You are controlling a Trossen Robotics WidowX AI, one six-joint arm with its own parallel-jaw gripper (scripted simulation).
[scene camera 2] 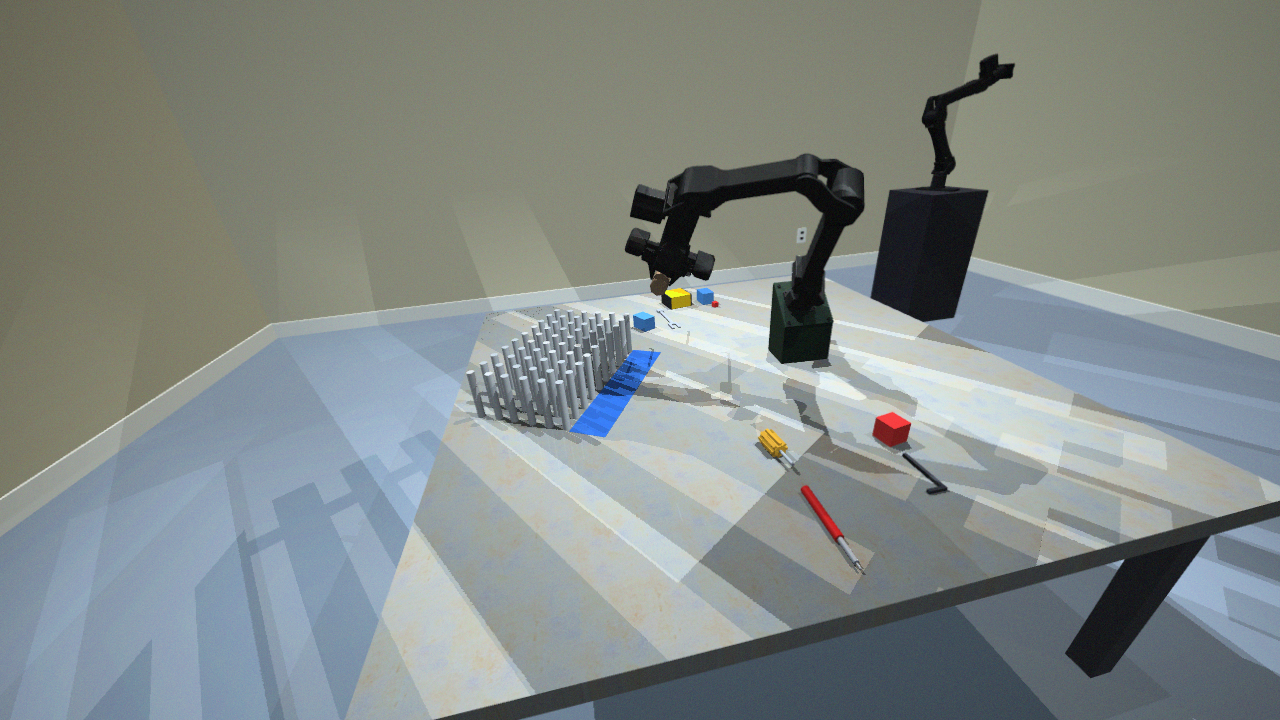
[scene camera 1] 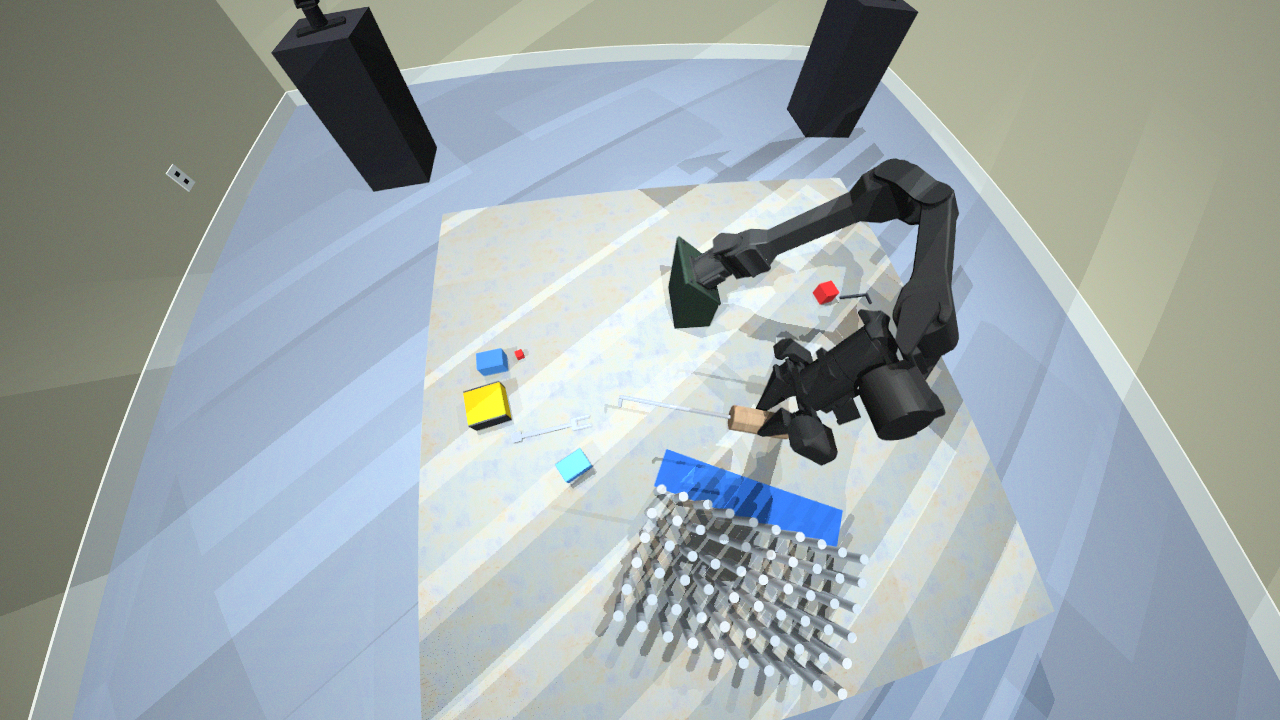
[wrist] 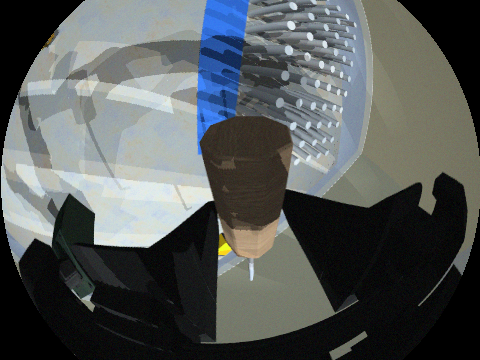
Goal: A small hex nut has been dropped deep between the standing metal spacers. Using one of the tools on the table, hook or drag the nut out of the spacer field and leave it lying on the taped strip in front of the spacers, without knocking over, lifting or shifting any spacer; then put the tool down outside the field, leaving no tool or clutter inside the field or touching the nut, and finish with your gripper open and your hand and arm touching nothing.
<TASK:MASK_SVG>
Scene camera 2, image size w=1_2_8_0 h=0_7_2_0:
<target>my gripper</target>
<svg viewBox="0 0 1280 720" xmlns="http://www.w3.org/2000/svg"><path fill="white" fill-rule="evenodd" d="M632 229L625 246L625 251L635 256L642 255L641 259L648 263L651 280L654 277L655 270L671 278L668 286L671 286L681 276L691 276L691 273L696 278L705 281L709 280L715 257L700 250L697 254L690 252L691 246L689 242L693 233L688 236L677 235L670 231L666 224L660 243L648 240L650 232L639 228Z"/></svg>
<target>red screwdriver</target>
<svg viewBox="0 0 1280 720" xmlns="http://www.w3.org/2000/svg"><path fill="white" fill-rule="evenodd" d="M802 487L801 492L833 539L839 542L853 564L862 570L858 564L859 560L844 541L844 535L823 509L809 486Z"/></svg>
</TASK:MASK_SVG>
